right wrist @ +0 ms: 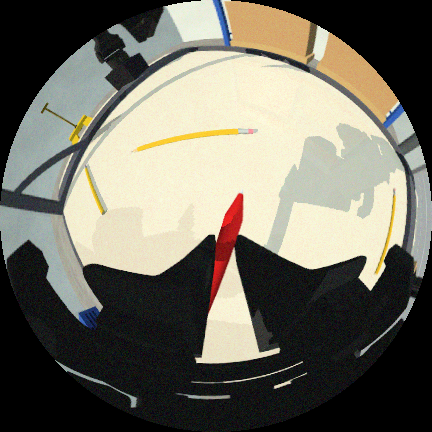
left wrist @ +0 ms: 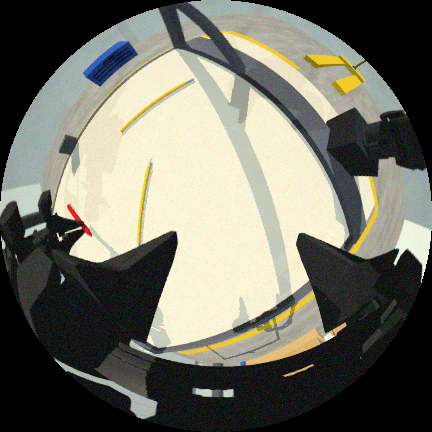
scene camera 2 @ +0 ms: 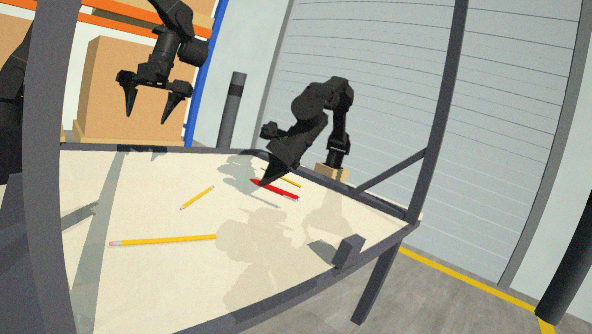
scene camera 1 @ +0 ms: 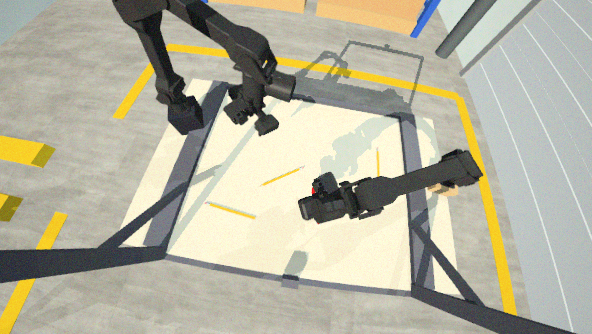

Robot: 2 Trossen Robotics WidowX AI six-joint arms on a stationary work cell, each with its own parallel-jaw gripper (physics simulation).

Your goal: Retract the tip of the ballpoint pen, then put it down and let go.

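Places are measured from the left arm's base along level axes (x ahead, y left, z up), in millimetres.
Pixels of known places: left gripper, fingertip midpoint: [left wrist: 240, 238] [scene camera 2: 144, 120] [scene camera 1: 252, 126]; right gripper, fingertip midpoint: [right wrist: 224, 240] [left wrist: 84, 225] [scene camera 2: 261, 185] [scene camera 1: 313, 197]; left arm's base, origin of the base link: [right wrist: 120, 63] [left wrist: 368, 140] [scene camera 2: 6, 125] [scene camera 1: 181, 107]; right arm's base, origin of the base link: [scene camera 2: 333, 166].
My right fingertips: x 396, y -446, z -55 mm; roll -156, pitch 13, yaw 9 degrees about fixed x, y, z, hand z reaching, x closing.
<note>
Ahead of a thing's pixels: the offset from my right fingertips to its middle.
The red ballpoint pen @[dz +1, dx -4, dy -31 mm] [scene camera 2: 282, 191] [left wrist: 78, 219] [right wrist: 231, 217] is held between the fingertips of my right gripper [scene camera 2: 263, 183] [right wrist: 224, 240]. It hangs a little above the table, nearly level, with its shadow apart from it in scene camera 2. A small pale tip shows at the pen's far end in the right wrist view. The clip end lies toward the lower right in scene camera 2; the fingers hide it in the right wrist view. My left gripper [scene camera 2: 145, 120] [left wrist: 240, 238] is wide open and empty, high above the back left of the table.
One yellow pencil @[dz -48, dx -85, dy +115 mm] [scene camera 1: 282, 176] [scene camera 2: 197, 198] [right wrist: 190, 136] lies mid-table. Another pencil @[dz -48, dx -293, dy +38 mm] [scene camera 1: 231, 210] [scene camera 2: 165, 240] [left wrist: 157, 104] lies toward the front left, and a third pencil @[dz -48, dx +311, dy +53 mm] [scene camera 1: 378, 162] [right wrist: 391, 225] near the right edge. A dark block @[dz -21, dx -147, dy -229 mm] [scene camera 2: 348, 251] stands on the table's front rim.
</note>
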